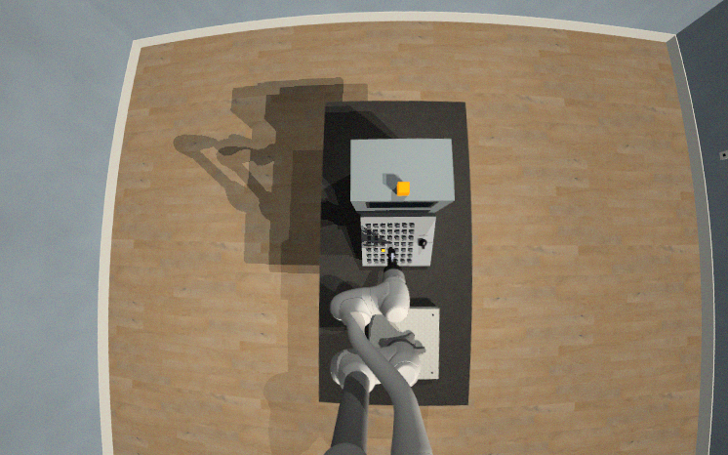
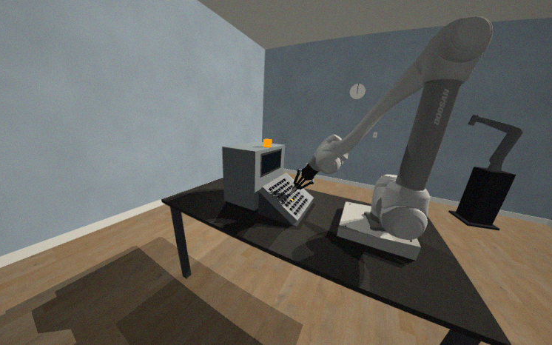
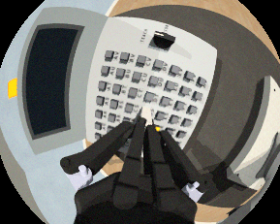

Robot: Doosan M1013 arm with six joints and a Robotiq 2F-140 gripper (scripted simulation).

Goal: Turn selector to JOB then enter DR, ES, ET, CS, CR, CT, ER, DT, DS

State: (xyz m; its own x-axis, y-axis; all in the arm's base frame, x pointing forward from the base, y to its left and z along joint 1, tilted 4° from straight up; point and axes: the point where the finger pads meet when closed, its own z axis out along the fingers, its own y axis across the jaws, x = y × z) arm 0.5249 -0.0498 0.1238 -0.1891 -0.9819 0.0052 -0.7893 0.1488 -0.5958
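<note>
My gripper is now 16 cm to the left of the black selector knob and 2 cm above it. Also, from my hand: sloped keypad (7 cm below, 6 cm to the right, 4 cm ahead); then key (5 cm below, 3 cm to the left).
</note>
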